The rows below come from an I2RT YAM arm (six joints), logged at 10 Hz.
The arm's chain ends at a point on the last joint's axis. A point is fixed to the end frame.
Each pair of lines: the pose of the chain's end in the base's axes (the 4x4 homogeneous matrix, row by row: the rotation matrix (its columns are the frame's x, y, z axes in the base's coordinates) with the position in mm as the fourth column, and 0 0 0 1 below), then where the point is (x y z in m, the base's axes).
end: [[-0.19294 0.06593 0.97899 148.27], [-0.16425 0.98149 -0.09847 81.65], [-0.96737 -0.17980 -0.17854 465.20], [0 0 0 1]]
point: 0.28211 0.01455 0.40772
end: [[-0.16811 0.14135 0.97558 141.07], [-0.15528 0.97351 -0.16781 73.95], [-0.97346 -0.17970 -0.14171 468.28], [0 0 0 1]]
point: 0.27190 -0.00267 0.41600
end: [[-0.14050 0.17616 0.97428 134.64], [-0.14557 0.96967 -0.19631 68.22], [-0.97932 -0.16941 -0.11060 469.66], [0 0 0 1]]
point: 0.26478 -0.01204 0.42126
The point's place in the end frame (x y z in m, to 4 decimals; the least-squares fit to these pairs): 0.0408 -0.0467 0.1479
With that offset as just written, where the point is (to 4 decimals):
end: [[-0.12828 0.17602 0.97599 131.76], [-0.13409 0.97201 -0.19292 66.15], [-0.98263 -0.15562 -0.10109 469.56], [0 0 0 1]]
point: 0.2627 -0.0132 0.4218
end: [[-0.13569 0.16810 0.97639 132.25], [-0.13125 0.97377 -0.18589 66.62], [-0.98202 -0.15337 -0.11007 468.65], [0 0 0 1]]
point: 0.2633 -0.0117 0.4195
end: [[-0.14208 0.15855 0.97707 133.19], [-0.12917 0.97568 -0.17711 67.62], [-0.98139 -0.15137 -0.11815 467.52], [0 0 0 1]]
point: 0.2645 -0.0094 0.4171
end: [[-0.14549 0.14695 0.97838 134.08], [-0.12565 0.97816 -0.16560 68.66], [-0.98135 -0.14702 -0.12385 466.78], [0 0 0 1]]
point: 0.2660 -0.0066 0.4153
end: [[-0.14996 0.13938 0.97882 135.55], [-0.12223 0.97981 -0.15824 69.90], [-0.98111 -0.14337 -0.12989 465.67], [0 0 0 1]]
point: 0.2677 -0.0042 0.4131
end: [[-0.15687 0.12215 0.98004 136.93], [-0.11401 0.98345 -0.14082 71.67], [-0.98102 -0.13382 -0.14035 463.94], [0 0 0 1]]
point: 0.2698 0.0003 0.4094
